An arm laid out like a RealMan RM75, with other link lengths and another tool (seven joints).
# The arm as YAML. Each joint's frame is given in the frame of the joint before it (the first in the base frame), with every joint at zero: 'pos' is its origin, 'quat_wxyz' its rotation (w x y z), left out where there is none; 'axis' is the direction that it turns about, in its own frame. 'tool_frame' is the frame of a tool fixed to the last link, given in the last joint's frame.
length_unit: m
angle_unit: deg
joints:
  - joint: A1
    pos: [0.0, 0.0, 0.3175]
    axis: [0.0, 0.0, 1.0]
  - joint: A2
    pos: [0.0, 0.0, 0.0]
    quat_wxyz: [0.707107, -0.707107, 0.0, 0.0]
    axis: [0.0, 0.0, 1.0]
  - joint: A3
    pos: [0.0, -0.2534, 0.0]
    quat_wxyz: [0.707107, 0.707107, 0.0, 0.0]
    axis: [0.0, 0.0, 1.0]
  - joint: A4
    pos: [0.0, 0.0, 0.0]
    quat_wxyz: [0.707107, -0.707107, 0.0, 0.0]
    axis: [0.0, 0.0, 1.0]
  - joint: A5
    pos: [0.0, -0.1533, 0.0]
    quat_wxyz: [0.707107, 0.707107, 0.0, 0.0]
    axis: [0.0, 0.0, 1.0]
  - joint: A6
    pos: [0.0, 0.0, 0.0]
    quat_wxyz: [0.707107, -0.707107, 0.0, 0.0]
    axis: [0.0, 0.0, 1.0]
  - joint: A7
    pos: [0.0, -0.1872, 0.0]
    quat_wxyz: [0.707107, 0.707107, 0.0, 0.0]
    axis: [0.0, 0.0, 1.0]
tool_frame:
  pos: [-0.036, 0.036, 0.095]
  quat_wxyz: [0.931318, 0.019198, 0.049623, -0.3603]
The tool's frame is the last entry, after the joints.
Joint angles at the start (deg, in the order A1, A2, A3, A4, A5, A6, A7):
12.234, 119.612, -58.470, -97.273, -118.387, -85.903, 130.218
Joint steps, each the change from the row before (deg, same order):
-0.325, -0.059, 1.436, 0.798, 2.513, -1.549, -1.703
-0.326, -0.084, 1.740, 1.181, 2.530, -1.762, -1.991
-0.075, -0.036, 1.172, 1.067, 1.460, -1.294, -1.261
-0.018, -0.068, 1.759, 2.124, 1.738, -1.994, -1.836
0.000, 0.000, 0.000, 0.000, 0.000, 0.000, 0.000
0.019, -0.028, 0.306, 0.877, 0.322, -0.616, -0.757
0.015, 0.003, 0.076, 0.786, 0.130, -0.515, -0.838
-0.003, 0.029, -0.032, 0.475, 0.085, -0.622, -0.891
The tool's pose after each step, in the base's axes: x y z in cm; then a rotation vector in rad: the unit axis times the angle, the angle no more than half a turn. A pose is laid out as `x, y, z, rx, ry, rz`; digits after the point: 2 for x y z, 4 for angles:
13.83, 32.65, 4.14, -2.5356, -0.0817, -0.0450
13.45, 31.99, 4.46, -2.5449, -0.0952, 0.0013
13.26, 31.56, 4.61, -2.5539, -0.1009, 0.0321
13.17, 30.93, 4.73, -2.5707, -0.0998, 0.0754
13.17, 30.93, 4.73, -2.5707, -0.0998, 0.0754
13.22, 30.66, 4.61, -2.5807, -0.1019, 0.0854
13.29, 30.37, 4.39, -2.5918, -0.1084, 0.0909
13.28, 30.00, 4.13, -2.6036, -0.1230, 0.0938

